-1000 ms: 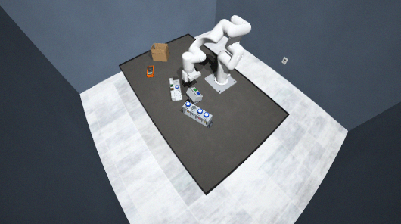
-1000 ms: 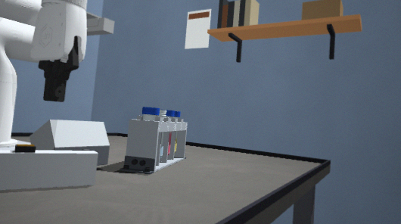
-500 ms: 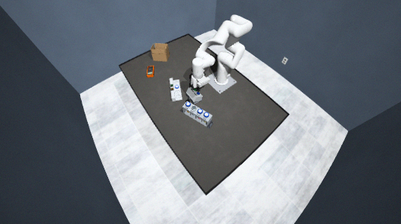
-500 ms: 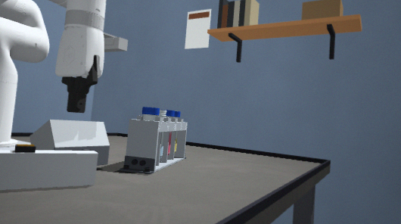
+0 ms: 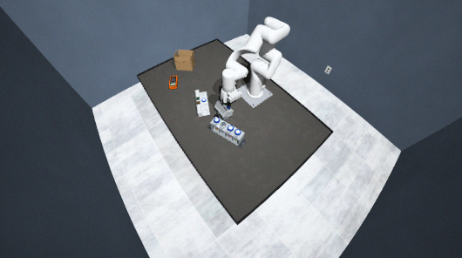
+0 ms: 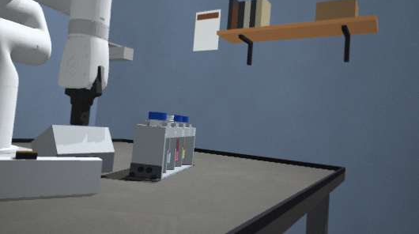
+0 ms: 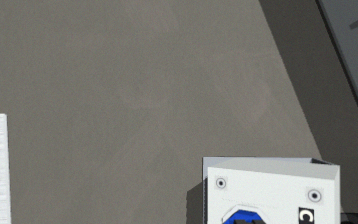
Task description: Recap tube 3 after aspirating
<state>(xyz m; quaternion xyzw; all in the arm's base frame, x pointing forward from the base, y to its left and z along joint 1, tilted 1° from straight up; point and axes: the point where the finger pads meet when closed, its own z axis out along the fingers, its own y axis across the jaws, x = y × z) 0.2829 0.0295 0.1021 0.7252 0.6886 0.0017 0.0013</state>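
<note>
The blue cycle key is 4 cm below my hand. Also, from my hand: grey key housing: 5 cm below, 2 cm to the right, 2 cm ahead; then station: 14 cm to the left, 12 cm ahead, 10 cm below; then green ready key: 4 cm to the right, 4 cm below.
</note>
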